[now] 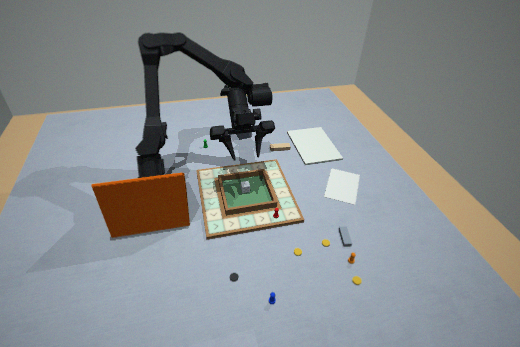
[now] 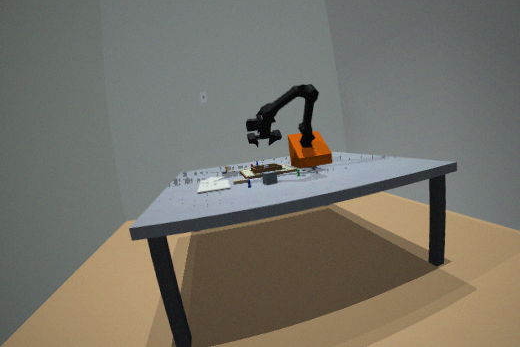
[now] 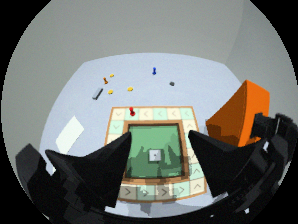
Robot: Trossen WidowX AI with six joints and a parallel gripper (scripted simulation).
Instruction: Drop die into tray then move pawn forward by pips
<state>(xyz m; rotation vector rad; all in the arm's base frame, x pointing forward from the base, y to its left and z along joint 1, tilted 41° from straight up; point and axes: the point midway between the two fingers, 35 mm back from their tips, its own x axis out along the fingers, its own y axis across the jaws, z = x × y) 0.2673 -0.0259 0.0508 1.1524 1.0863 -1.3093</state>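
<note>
My gripper tip is now 60 mm short of the red pawn, 110 mm to the left of it and 130 mm above it. The rest, counted from my gripper tip: green dice tray: 150 mm below; then wooden block: 190 mm ahead, 210 mm to the left, 150 mm below; then white die: 20 mm to the left, 130 mm below.
</note>
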